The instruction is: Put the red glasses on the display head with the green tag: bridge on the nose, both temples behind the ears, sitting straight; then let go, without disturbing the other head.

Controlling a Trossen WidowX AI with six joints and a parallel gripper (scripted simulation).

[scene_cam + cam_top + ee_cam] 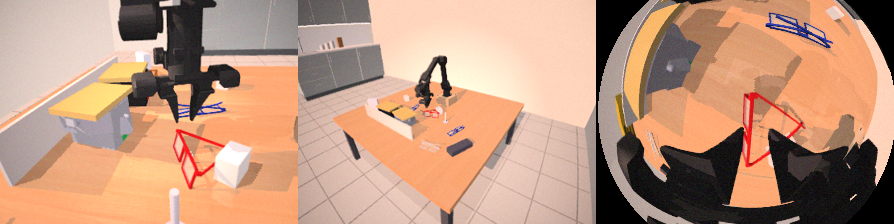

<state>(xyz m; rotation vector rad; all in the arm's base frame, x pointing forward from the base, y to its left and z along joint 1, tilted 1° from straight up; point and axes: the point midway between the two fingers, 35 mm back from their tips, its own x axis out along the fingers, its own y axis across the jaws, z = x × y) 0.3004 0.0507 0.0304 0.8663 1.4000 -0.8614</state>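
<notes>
My gripper tip is 190 mm to the right of the thin white post, 50 mm above it and 20 mm past it. Also, from my gripper tip: long white panel (330 mm ahead, 120 mm to the right, 20 mm below); then grey display head (180 mm ahead, 20 mm to the right, 20 mm below); then dark case (470 mm to the left, 150 mm ahead, 60 mm below).
</notes>
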